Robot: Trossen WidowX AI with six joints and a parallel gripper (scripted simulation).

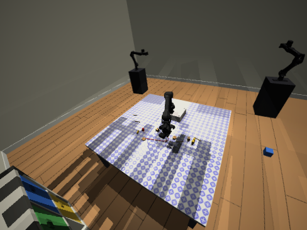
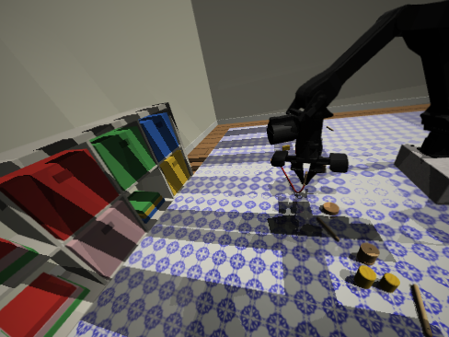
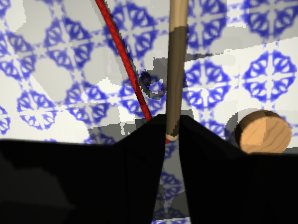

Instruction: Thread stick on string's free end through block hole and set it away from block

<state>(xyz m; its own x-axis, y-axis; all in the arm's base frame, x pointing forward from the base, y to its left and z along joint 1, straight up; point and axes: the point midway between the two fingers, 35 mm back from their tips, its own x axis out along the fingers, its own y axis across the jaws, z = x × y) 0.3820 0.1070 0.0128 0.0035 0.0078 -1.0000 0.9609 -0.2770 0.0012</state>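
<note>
Right now the wooden block is 9 cm behind my gripper tip, 16 cm to the right of it and 4 cm below it. Round my gripper tip: red cylinder: 3 cm behind, 32 cm to the right, 4 cm below; then round wooden button: 8 cm ahead, 24 cm to the right, 5 cm below; then yellow cube: 2 cm ahead, 36 cm to the right, 5 cm below.
</note>
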